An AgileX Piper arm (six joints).
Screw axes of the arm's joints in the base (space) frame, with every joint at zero. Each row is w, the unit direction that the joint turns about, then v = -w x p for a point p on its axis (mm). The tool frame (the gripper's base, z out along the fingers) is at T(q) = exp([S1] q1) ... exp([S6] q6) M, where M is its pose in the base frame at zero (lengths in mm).
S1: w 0 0 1 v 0 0 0
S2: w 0 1 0 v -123 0 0
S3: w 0 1 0 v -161.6 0 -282.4
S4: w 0.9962 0 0.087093 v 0 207.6 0
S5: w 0 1 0 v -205.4 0 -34.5
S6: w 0.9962 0 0.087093 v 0 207.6 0
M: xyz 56.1 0 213.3 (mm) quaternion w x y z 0.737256 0 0.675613 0
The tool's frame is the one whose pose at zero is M.
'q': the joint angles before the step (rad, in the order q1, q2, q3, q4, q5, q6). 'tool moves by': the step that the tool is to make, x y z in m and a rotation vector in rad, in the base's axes. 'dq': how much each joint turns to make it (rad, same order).
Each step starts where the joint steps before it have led.
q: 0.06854, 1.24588, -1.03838, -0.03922, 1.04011, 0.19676
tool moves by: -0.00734, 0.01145, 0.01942, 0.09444, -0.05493, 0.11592
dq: 0.00002, -0.03994, -0.03615, 0.15101, 0.01916, -0.14101
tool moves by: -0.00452, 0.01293, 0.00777, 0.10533, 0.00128, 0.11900
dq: -0.00001, -0.00685, -0.01842, 0.16362, 0.04249, -0.13176
